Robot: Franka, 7 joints.
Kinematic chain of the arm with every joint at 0, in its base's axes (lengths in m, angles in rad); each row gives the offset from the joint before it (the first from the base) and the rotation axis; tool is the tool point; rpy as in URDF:
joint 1: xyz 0 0 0.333 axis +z
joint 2: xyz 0 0 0 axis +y
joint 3: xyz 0 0 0.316 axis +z
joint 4: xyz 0.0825 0 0 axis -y
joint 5: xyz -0.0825 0 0.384 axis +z
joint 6: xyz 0 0 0 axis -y
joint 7: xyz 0.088 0 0 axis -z
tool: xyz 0 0 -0.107 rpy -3.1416 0 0
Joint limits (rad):
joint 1: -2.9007..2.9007
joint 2: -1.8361..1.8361
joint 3: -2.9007..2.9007
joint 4: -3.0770..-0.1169
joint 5: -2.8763..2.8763
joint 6: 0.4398..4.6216
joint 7: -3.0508..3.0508
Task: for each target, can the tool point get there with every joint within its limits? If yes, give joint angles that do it. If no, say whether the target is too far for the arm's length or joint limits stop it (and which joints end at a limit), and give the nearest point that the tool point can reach.
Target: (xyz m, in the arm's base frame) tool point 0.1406 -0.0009 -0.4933
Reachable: no: joint limits stop it (at a limit: joint 2) | nearest point 0.1716 -0.0011 -0.3489 | short by 0.148 m
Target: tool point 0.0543 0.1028 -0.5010
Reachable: no: joint limits stop it (at a limit: joint 2) | nearest point 0.0724 0.1371 -0.3451 | short by 0.161 m
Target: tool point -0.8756 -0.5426 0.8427
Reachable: no: too far | nearest point -0.6536 -0.4050 0.7135 | short by 0.291 m
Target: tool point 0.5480 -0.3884 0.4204
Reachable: yes | joints 1.7089 -1.0717 -1.9833 -1.2158 0.5399 1.3152 -1.3470
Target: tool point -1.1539 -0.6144 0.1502
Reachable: no: too far | nearest point -0.7499 -0.3993 0.2142 | short by 0.462 m
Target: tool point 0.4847 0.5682 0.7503
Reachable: yes | joints 1.0783 0.9197 -0.9284 -0.3708 1.2735 2.5029 2.2209
